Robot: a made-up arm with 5 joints.
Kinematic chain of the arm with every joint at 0, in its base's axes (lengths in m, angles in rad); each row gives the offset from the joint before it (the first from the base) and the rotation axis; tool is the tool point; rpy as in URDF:
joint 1: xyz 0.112 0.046 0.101 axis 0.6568 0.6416 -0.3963
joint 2: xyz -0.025 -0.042 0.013 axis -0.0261 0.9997 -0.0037
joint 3: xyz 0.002 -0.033 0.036 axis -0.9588 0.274 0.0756
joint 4: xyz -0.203 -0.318 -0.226 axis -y
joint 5: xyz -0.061 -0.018 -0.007 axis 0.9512 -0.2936 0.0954
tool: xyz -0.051 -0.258 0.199 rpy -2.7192 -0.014 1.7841
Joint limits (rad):
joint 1: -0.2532..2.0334
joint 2: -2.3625..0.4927
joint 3: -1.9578..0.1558
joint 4: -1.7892..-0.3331
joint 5: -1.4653..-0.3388
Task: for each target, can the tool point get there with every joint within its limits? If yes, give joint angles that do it. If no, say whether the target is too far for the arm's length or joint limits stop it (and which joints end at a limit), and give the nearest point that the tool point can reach.
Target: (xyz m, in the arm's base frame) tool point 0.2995 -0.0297 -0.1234
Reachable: yes | joints 0.6634 -0.8239 -1.5789 -1.0845 -0.9194
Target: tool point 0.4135 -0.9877 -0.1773
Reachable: no: too far | nearest point 0.2330 -0.5552 -0.0302 | short by 0.491 m
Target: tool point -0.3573 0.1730 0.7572
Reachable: no: joint limits stop it (at a limit: joint 1, joint 2, joint 4, joint 5) | nearest point -0.2790 0.2151 0.4739 | short by 0.297 m
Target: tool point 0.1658 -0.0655 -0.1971
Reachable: yes | joints 1.8200 -1.6357 -1.6675 -0.9598 -0.8561
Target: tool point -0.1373 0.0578 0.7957
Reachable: no: joint limits stop it (at a limit: joint 1, joint 2, joint 4) | nearest point 0.0997 0.1443 0.5637 | short by 0.343 m
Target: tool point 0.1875 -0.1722 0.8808
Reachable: no: joint limits stop it (at a limit: joint 1, joint 2, joint 4, joint 5) | nearest point 0.2590 -0.1053 0.6132 | short by 0.285 m
